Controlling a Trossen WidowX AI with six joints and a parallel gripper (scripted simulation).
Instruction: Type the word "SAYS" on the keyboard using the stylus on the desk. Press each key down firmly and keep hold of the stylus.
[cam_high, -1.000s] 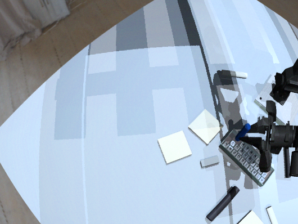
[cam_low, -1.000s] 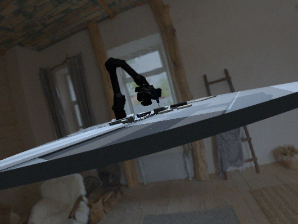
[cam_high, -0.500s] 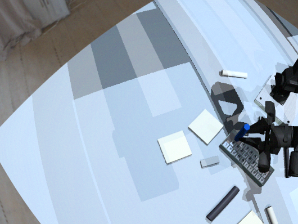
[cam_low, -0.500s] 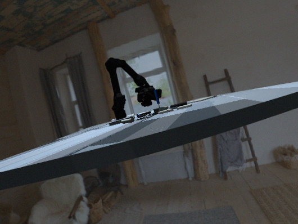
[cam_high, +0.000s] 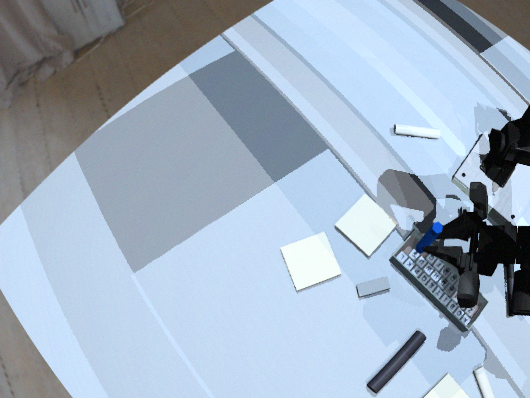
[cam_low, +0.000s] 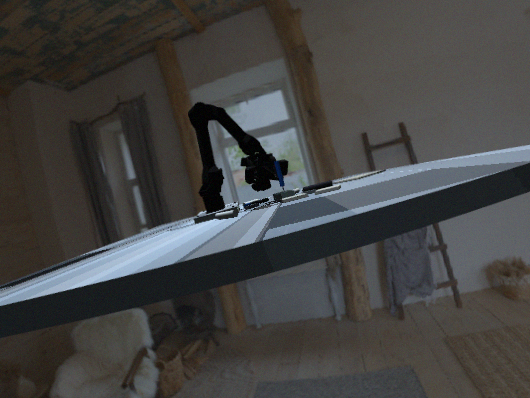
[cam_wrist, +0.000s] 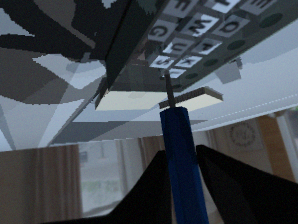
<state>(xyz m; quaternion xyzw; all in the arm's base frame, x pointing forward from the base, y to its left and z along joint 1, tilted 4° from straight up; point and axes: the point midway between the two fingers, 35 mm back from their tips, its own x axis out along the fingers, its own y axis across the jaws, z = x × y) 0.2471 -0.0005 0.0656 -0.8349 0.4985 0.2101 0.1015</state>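
The grey eraser lies 90 mm ahead of my gripper tip, 20 mm to the right of it and 70 mm below it. Round my gripper tip: stylus tip 50 mm below; dark cylinder 150 mm ahead, 100 mm to the left, 70 mm below; stylus 10 mm below.
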